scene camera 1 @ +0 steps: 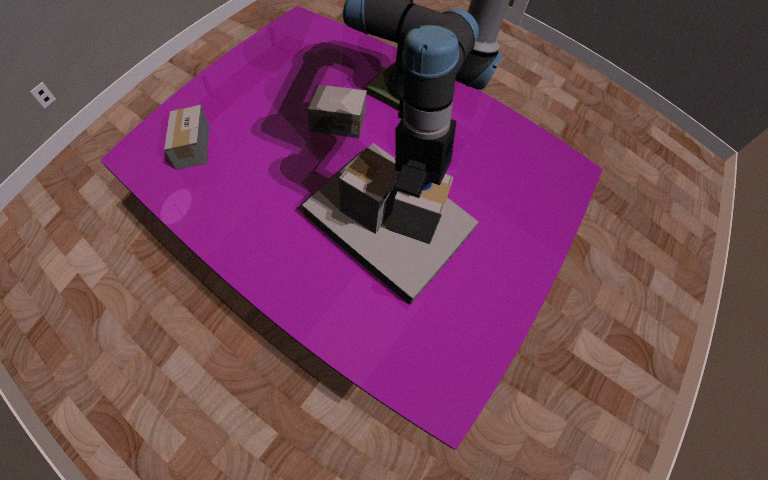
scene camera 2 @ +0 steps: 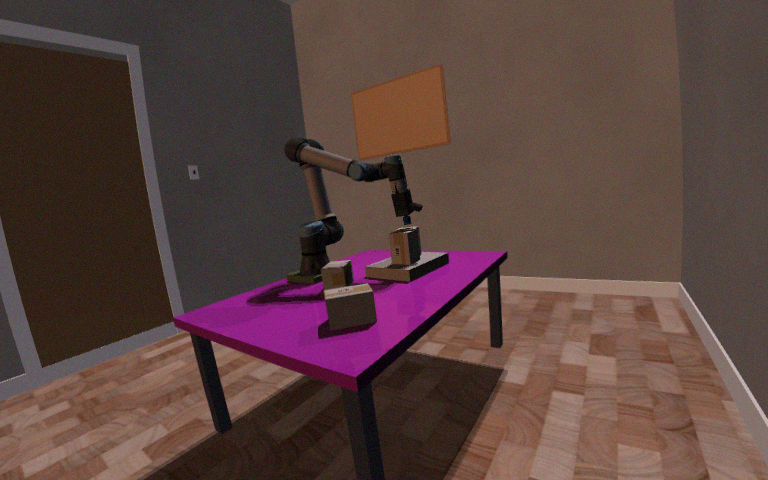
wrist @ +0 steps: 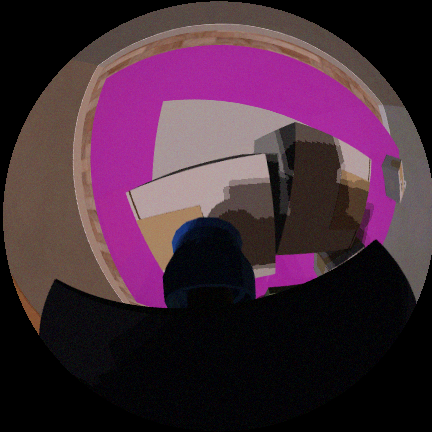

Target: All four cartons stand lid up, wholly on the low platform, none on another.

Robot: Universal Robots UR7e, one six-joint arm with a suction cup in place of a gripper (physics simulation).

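Places are measured from the arm's base along level axes (x ahead, y left, z up), in centimetres.
Pixels of known places: hand, tool point: (scene camera 2: 407, 223) (wrist: 206, 248); arm's base, link origin: (scene camera 2: 316, 270).
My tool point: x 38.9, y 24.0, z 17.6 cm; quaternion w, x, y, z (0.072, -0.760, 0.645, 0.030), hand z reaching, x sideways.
Note:
Ahead of a thing's pixels: the offset from my tool point to its top centre. Level surfaces: height alone.
My suction cup (scene camera 1: 426, 186) (scene camera 2: 406, 220) (wrist: 206, 230) points down over the lid of the right-hand carton {dx -0.9, dy +0.4, dz -2.1 cm} (scene camera 1: 415, 217) (wrist: 170, 195). A thin gap seems to show under it in scene camera 2; no carton hangs from it. This carton stands on the low platform {dx +0.9, dy -4.8, dz -15.7 cm} (scene camera 1: 419, 266) (scene camera 2: 387, 273) (wrist: 200, 122), tape on top. A second carton {dx +2.7, dy -9.4, dz -2.1 cm} (scene camera 1: 362, 198) (scene camera 2: 403, 249) (wrist: 315, 200) stands close beside it on the platform, shaded. A third carton {dx -16.2, dy -33.5, dz -11.3 cm} (scene camera 1: 336, 110) (scene camera 2: 338, 274) lies on the table, plain face up, tape on its side. A fourth carton {dx +13.7, dy -62.1, dz -11.2 cm} (scene camera 1: 184, 135) (scene camera 2: 351, 308) (wrist: 392, 177) lies on the table, taped and labelled face up.
The magenta table {dz -20.5 cm} (scene camera 1: 283, 271) (scene camera 2: 260, 322) (wrist: 125, 125) carries everything. The arm base's green plate (scene camera 1: 382, 86) (scene camera 2: 303, 277) is at the back edge, near the third carton. The fourth carton is near the far left corner in scene camera 1.

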